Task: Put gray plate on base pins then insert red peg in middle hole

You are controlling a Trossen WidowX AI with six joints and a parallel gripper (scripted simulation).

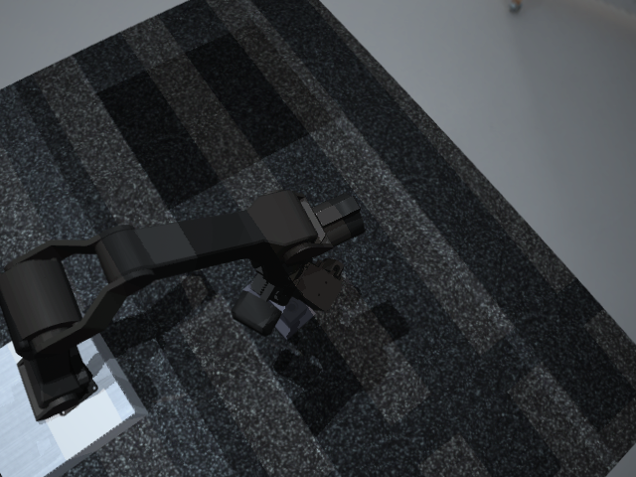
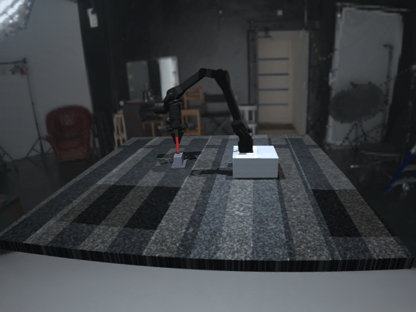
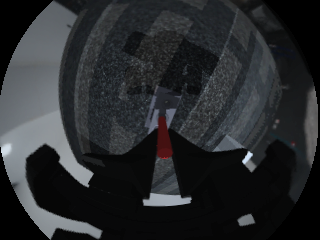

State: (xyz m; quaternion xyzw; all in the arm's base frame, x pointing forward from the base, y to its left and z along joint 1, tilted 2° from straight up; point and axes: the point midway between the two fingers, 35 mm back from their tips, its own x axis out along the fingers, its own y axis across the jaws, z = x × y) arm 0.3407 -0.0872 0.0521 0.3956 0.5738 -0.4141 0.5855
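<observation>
Right now the gray plate is 70 mm below my gripper tip. The rest, counted from my gripper tip: gray base: 100 mm below; then red peg: right at my gripper tip.
</observation>
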